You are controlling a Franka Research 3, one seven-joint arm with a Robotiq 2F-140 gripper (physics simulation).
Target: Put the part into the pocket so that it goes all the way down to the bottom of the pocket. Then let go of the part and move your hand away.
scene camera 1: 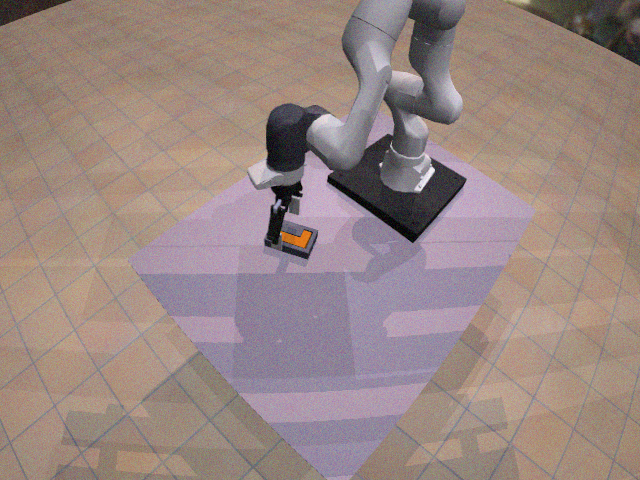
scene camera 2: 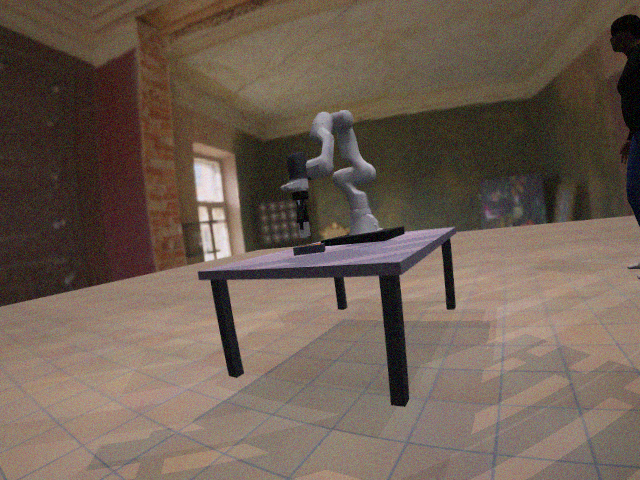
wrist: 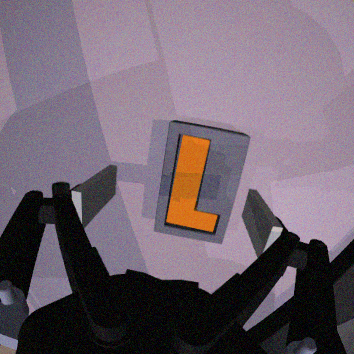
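The orange L-shaped part (scene camera 1: 297,238) (wrist: 187,172) lies in the matching pocket of the grey block (scene camera 1: 295,252) (scene camera 2: 309,250) (wrist: 230,165). Its top looks level and about flush with the block's top face. A thin dark gap shows along its left and lower edges in the wrist view. The pocket's bottom is hidden under the part. My gripper (scene camera 1: 285,223) (scene camera 2: 304,229) (wrist: 179,191) is open and empty, raised above the block. In the wrist view its fingers stand wide apart, one on each side of the block, touching neither block nor part.
The block sits on the lilac table top (scene camera 1: 439,289) (scene camera 2: 361,255). The arm's black base plate (scene camera 1: 372,198) (scene camera 2: 361,237) is behind and to the right of the block in scene camera 1. A person (scene camera 2: 631,93) stands at the far right in scene camera 2, away from the table.
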